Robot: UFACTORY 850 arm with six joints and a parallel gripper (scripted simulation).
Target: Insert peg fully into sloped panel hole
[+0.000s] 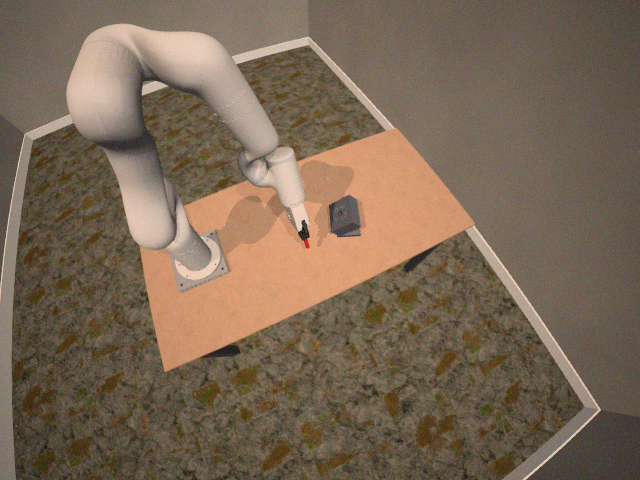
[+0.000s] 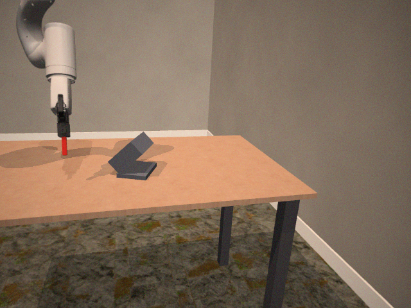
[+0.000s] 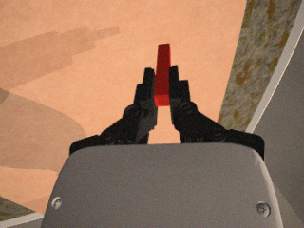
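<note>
The grey base lies 22 cm ahead of my hand, 16 cm below it and 3 cm to the left of it. Round my hand: red peg: 3 cm below, 1 cm to the right.
</note>
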